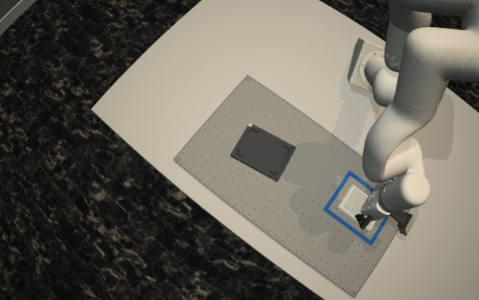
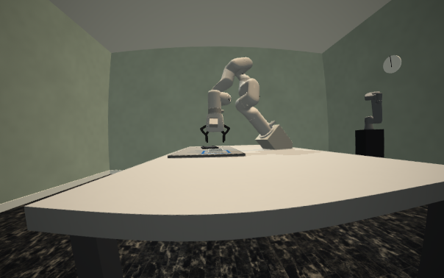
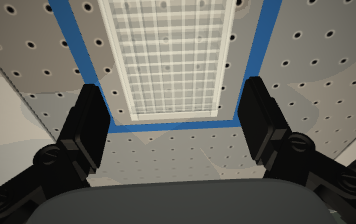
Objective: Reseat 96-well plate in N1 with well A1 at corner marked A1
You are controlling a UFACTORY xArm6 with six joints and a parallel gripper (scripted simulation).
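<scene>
Right now the 96-well plate is 60 mm below my hand. From my hand the other things lie so: small A1 mark: 410 mm to the right, 130 mm ahead, 50 mm below; then dark plate nest N1: 320 mm to the right, 150 mm ahead, 60 mm below.
</scene>
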